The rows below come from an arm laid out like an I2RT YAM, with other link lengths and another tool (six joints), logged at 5 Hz.
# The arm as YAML. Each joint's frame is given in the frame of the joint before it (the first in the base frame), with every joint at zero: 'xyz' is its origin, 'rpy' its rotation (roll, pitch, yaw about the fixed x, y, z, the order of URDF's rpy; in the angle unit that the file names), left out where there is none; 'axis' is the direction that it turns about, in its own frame. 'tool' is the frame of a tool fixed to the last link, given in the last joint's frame.
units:
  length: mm
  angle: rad
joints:
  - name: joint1
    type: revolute
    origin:
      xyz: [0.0, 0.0, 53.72]
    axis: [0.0, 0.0, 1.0]
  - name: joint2
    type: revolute
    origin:
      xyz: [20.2, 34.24, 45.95]
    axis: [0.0, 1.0, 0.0]
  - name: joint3
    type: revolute
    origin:
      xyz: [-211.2, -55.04, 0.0]
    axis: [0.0, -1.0, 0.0]
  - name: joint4
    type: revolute
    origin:
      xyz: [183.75, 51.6, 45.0]
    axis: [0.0, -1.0, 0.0]
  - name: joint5
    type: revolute
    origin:
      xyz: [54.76, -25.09, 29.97]
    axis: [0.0, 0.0, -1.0]
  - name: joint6
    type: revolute
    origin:
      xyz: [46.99, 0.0, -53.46]
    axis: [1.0, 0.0, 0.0]
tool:
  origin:
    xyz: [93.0, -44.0, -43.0]
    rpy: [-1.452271, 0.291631, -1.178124]
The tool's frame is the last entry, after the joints.
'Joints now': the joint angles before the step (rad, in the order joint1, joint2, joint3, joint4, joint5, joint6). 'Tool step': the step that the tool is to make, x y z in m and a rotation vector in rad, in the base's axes. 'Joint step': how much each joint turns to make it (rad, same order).
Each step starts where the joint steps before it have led.
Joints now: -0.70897, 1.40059, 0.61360, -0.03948, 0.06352, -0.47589
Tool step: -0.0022, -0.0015, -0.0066, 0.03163, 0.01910, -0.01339
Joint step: -0.01686, 0.04065, 0.01726, -0.01208, -0.01074, 0.00490
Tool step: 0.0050, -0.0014, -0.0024, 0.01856, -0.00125, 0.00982
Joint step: -0.00101, 0.03222, 0.02488, -0.00411, -0.01822, 0.00125
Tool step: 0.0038, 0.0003, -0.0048, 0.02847, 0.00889, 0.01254
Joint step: 0.00001, 0.03705, 0.02331, -0.01183, -0.01983, 0.00001
